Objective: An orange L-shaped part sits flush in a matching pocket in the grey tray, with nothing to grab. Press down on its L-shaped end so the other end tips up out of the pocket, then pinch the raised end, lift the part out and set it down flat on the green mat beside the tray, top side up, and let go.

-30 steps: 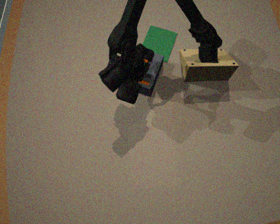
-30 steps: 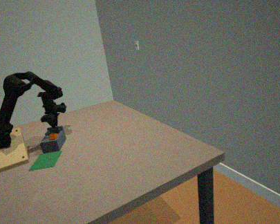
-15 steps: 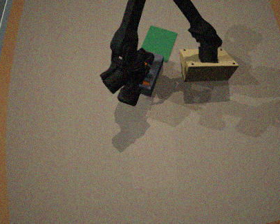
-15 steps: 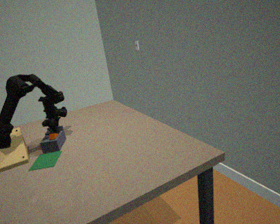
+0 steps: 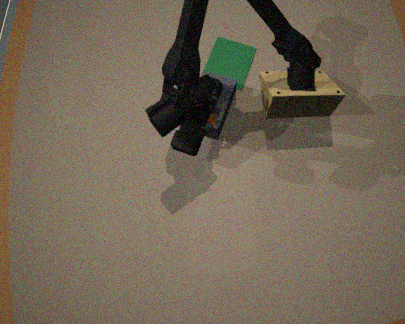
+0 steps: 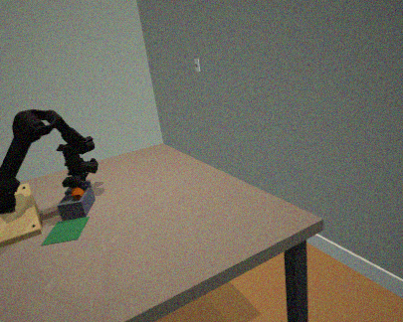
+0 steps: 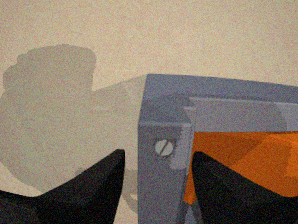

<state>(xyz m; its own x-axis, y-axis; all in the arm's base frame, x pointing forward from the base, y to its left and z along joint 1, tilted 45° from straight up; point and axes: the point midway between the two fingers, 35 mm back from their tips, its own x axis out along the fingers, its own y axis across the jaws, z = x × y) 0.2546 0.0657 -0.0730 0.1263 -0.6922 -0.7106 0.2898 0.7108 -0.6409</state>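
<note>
Right now my gripper tip is 2 cm past the orange l-shaped part and 4 cm to the left of it. Round my gripper tip: green mat 7 cm behind, 21 cm to the right, 5 cm below.
</note>
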